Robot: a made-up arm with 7 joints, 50 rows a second.
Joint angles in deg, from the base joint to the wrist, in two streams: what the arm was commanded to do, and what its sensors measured. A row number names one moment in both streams.
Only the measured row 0 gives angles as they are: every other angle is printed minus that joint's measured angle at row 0.
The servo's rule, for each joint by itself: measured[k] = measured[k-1] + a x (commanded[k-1-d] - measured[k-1]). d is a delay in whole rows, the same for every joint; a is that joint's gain. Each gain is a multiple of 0.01, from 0.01 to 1. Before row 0 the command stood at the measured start. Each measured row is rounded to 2 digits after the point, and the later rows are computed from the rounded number. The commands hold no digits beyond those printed.
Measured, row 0:
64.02, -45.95, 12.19, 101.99, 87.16, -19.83, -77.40
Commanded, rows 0 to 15:
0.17, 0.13, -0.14, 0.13, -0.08, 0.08, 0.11
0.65, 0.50, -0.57, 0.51, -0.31, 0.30, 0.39
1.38, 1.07, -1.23, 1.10, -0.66, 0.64, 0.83
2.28, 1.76, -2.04, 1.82, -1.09, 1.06, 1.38
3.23, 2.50, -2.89, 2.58, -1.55, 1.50, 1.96
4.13, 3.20, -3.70, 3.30, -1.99, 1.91, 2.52
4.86, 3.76, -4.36, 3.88, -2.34, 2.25, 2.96
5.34, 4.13, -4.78, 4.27, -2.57, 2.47, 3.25
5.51, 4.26, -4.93, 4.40, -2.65, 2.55, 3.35
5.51, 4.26, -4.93, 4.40, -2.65, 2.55, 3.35
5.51, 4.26, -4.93, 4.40, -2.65, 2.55, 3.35
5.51, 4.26, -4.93, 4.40, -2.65, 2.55, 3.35
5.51, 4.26, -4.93, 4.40, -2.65, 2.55, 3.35
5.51, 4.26, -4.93, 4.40, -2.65, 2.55, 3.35
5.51, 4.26, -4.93, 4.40, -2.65, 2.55, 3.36
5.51, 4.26, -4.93, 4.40, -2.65, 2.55, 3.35
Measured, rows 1 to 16:
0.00, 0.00, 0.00, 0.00, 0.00, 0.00, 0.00
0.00, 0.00, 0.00, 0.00, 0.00, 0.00, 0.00
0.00, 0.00, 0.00, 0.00, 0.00, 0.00, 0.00
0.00, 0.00, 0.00, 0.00, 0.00, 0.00, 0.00
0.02, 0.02, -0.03, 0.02, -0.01, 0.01, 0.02
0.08, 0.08, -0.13, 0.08, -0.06, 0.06, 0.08
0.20, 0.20, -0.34, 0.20, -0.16, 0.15, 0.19
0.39, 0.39, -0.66, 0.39, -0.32, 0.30, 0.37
0.65, 0.64, -1.08, 0.65, -0.53, 0.49, 0.61
0.96, 0.95, -1.58, 0.97, -0.78, 0.72, 0.90
1.31, 1.29, -2.11, 1.32, -1.05, 0.96, 1.21
1.67, 1.63, -2.62, 1.67, -1.31, 1.20, 1.52
2.02, 1.95, -3.06, 2.00, -1.54, 1.42, 1.79
2.33, 2.23, -3.42, 2.29, -1.73, 1.60, 2.02
2.62, 2.47, -3.71, 2.54, -1.89, 1.75, 2.22
2.88, 2.68, -3.94, 2.76, -2.02, 1.88, 2.39
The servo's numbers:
d 4
a 0.09 0.12 0.19 0.12 0.17 0.16 0.15

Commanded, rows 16 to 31:
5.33, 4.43, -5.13, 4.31, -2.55, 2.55, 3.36
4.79, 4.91, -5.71, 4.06, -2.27, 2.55, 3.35
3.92, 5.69, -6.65, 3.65, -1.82, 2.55, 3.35
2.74, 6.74, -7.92, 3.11, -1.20, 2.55, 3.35
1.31, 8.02, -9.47, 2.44, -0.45, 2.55, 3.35
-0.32, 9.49, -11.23, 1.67, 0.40, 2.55, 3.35
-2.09, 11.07, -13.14, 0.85, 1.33, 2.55, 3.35
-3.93, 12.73, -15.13, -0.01, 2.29, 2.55, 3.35
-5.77, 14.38, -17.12, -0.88, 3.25, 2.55, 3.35
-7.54, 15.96, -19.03, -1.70, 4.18, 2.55, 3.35
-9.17, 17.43, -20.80, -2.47, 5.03, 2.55, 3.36
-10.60, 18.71, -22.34, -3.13, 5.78, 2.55, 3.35
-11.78, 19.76, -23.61, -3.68, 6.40, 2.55, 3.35
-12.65, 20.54, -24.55, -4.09, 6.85, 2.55, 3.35
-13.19, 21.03, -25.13, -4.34, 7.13, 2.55, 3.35
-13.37, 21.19, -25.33, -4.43, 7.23, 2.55, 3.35
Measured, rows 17 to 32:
3.12, 2.87, -4.13, 2.96, -2.13, 1.99, 2.53
3.34, 3.04, -4.28, 3.13, -2.22, 2.08, 2.65
3.54, 3.19, -4.40, 3.28, -2.29, 2.16, 2.76
3.72, 3.32, -4.50, 3.41, -2.35, 2.22, 2.85
3.86, 3.45, -4.62, 3.52, -2.38, 2.27, 2.93
3.94, 3.63, -4.83, 3.58, -2.36, 2.31, 2.99
3.94, 3.88, -5.18, 3.59, -2.27, 2.35, 3.04
3.83, 4.22, -5.70, 3.53, -2.09, 2.38, 3.09
3.60, 4.68, -6.42, 3.40, -1.81, 2.41, 3.13
3.25, 5.26, -7.33, 3.19, -1.43, 2.43, 3.16
2.77, 5.96, -8.43, 2.91, -0.96, 2.45, 3.19
2.17, 6.77, -9.70, 2.56, -0.41, 2.47, 3.21
1.46, 7.68, -11.11, 2.15, 0.21, 2.48, 3.23
0.65, 8.67, -12.61, 1.69, 0.88, 2.49, 3.25
-0.23, 9.72, -14.17, 1.19, 1.59, 2.50, 3.27
-1.16, 10.80, -15.72, 0.67, 2.30, 2.51, 3.28

